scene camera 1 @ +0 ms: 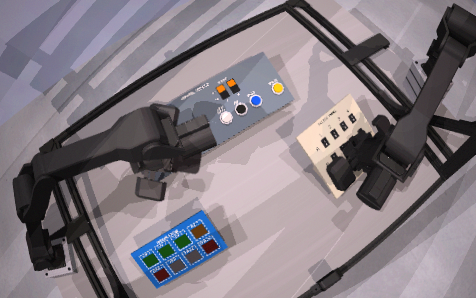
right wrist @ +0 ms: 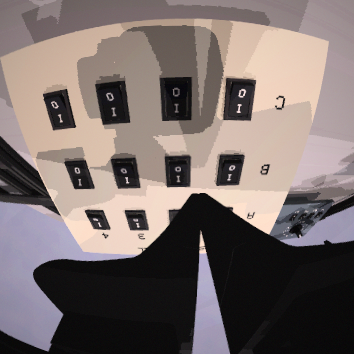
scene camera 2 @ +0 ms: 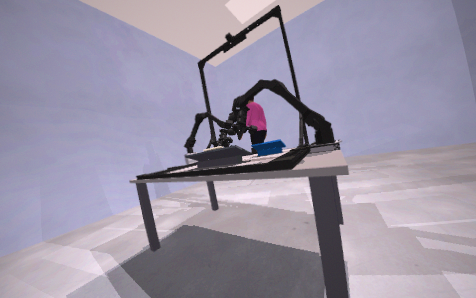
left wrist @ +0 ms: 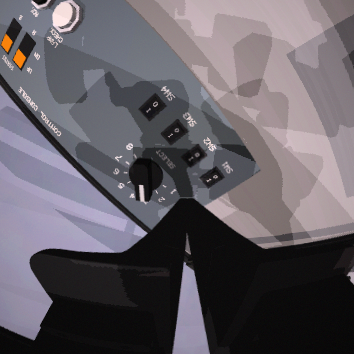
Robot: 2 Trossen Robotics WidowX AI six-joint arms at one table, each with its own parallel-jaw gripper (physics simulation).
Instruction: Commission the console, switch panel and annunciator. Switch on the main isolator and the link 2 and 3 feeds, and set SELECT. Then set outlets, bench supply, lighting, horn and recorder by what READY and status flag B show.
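Frame: origin at the left arm's base, x ahead, y left, z up, level; metres.
Where they show: left gripper, fingertip midpoint: [right wrist: 324, 240] [scene camera 2: 239, 139] [left wrist: 185, 204]; right gripper, fingertip midpoint: [scene camera 1: 341, 147] [right wrist: 197, 199]; left arm's base at its link origin: [scene camera 1: 55, 257] [scene camera 2: 325, 143]; right arm's base at its link origin: [scene camera 2: 190, 153].
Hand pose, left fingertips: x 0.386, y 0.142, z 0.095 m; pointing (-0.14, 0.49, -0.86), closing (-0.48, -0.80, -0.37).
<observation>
Things, the pixels of their top centre, and the offset from my left fingertips. Level surfaces: height alone.
- grey control console at its top centre: [left wrist: 35, 78] [scene camera 1: 204, 103] [scene camera 2: 213, 149] 0.023 m down, 0.133 m ahead, 0.092 m left
- SW4 at its top centre: [left wrist: 148, 109] 0.061 m down, 0.055 m ahead, 0.034 m left
- blue annunciator at its top centre: [scene camera 1: 172, 245] [scene camera 2: 266, 141] 0.040 m down, 0.030 m back, 0.201 m right
- table at its surface level: 0.121 m down
The grey control console [scene camera 1: 272, 67] [left wrist: 95, 120] has white, black, blue and yellow buttons. Its SELECT knob [left wrist: 145, 175] points at 3, beside 4. Four rockers, SW1 [left wrist: 212, 177] to SW4 [left wrist: 152, 106], lie beside it. Both status flags [scene camera 1: 226, 88] [left wrist: 18, 44] show orange at the UP end. My left gripper [left wrist: 185, 204] is shut and empty, over the console's SW1 end. The cream switch panel [scene camera 1: 306, 137] [right wrist: 295, 65] has rocker rows A, B, C. My right gripper [right wrist: 197, 199] is shut and empty above it, partly hiding A1 and A2. The blue annunciator [scene camera 1: 137, 252] [scene camera 2: 269, 147] shows dim-looking tiles.
A black frame [scene camera 1: 175, 64] [scene camera 2: 201, 85] borders the table [scene camera 2: 325, 165]. The annunciator stands at the lower left in scene camera 1, apart from both grippers. A person in pink [scene camera 2: 256, 117] shows behind the arms in scene camera 2.
</observation>
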